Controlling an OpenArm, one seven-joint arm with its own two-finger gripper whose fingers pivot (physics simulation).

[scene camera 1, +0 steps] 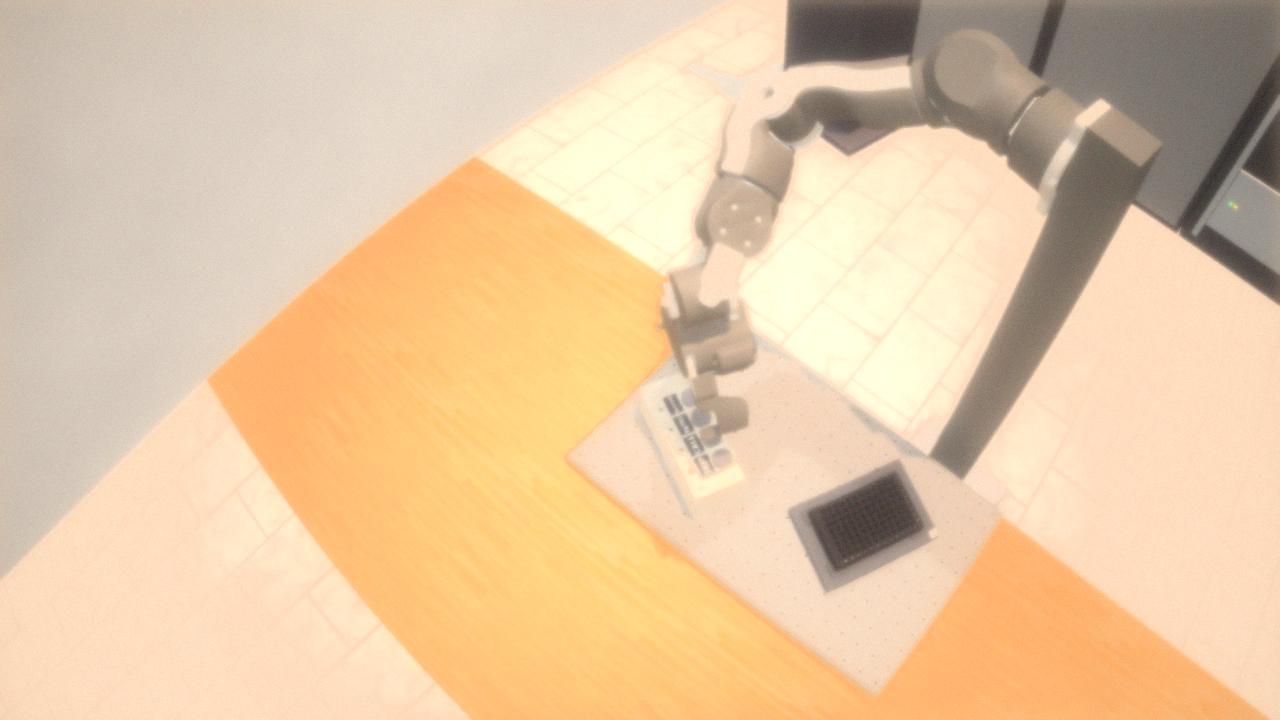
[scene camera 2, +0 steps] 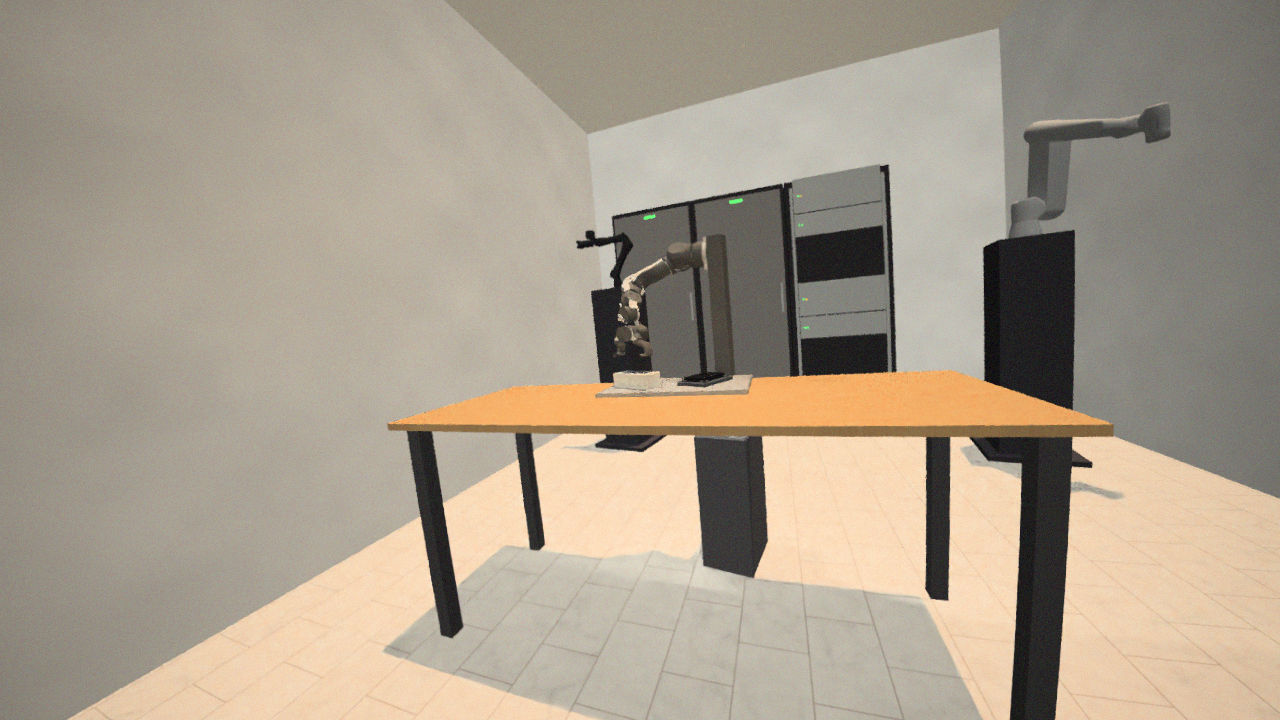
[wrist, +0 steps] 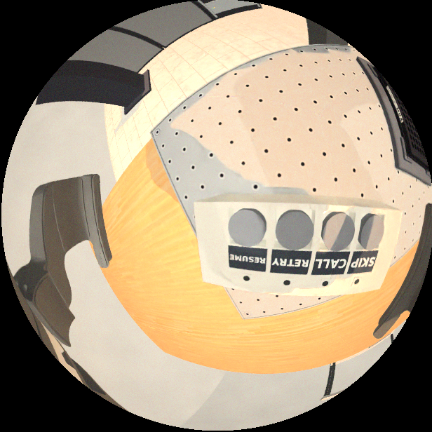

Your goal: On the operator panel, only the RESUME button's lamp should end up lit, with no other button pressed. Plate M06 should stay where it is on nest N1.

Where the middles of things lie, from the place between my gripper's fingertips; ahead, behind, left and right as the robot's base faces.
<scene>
Right now the resume button (wrist: 247,226) is 6 cm below my hand, 1 cm to the right of it and 1 cm ahead of it. From my hand the other things lie so: call button (wrist: 337,230) (6 cm below, 5 cm to the left, 2 cm ahead); operator panel (scene camera 1: 705,488) (8 cm below, 3 cm to the left, 3 cm ahead); retry button (wrist: 294,229) (6 cm below, 2 cm to the left, 1 cm ahead).
</scene>
